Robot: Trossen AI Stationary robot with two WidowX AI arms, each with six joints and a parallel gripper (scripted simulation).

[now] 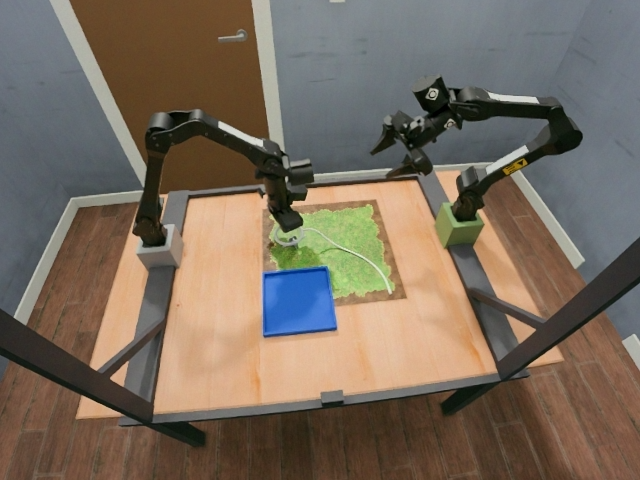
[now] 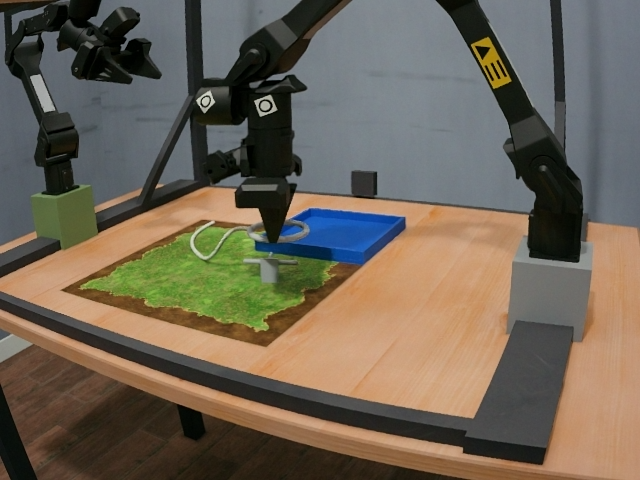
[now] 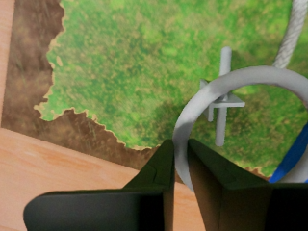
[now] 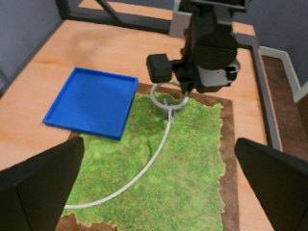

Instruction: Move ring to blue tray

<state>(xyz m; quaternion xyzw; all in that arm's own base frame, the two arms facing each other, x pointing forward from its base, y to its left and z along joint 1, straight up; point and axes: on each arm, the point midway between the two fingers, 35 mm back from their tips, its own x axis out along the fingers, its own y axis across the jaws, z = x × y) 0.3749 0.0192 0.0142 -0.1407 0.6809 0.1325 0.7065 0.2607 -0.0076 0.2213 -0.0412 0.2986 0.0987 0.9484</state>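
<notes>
Right now the ring is 4 cm behind my left hand, 3 cm below it and 2 cm to the right of it. From my left hand the other things lie so: blue tray 22 cm behind, 10 cm below, 3 cm to the right; then green grass mat 13 cm to the right, 12 cm below, 5 cm behind; then grey stake 9 cm below, 3 cm to the right, 3 cm behind.
</notes>
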